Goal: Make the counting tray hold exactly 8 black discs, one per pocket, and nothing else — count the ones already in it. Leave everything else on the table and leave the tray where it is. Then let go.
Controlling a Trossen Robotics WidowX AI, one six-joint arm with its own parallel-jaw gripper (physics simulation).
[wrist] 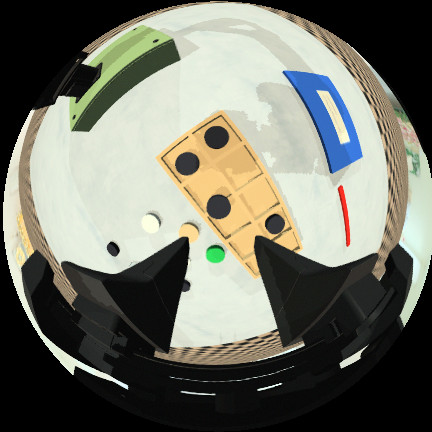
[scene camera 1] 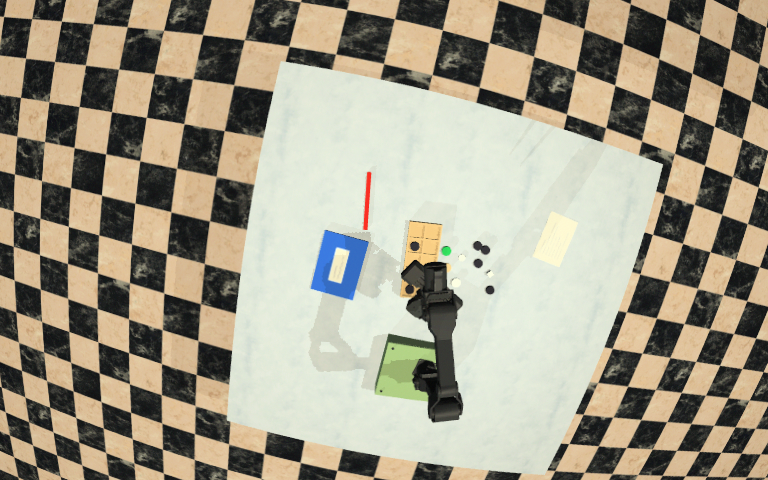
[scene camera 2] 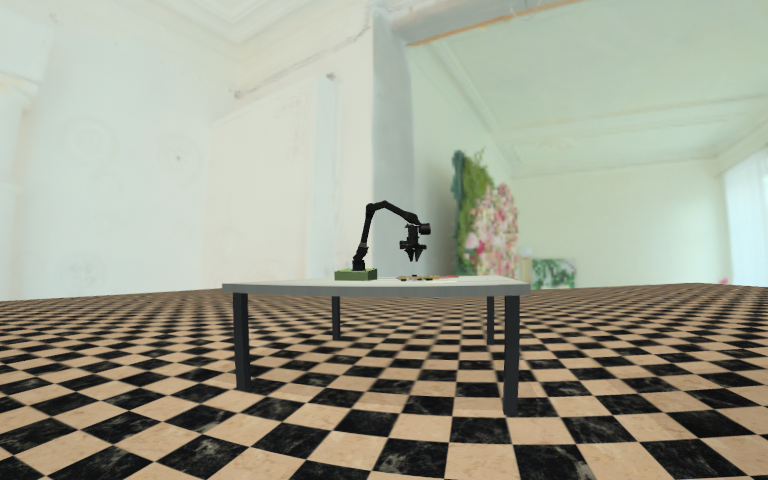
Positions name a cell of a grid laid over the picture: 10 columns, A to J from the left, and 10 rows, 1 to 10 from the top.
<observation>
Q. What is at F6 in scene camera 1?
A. My gripper.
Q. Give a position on a tan counting tray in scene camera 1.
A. At F5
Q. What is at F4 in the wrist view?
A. A tan counting tray.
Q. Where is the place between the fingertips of my gripper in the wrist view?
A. F6
</observation>
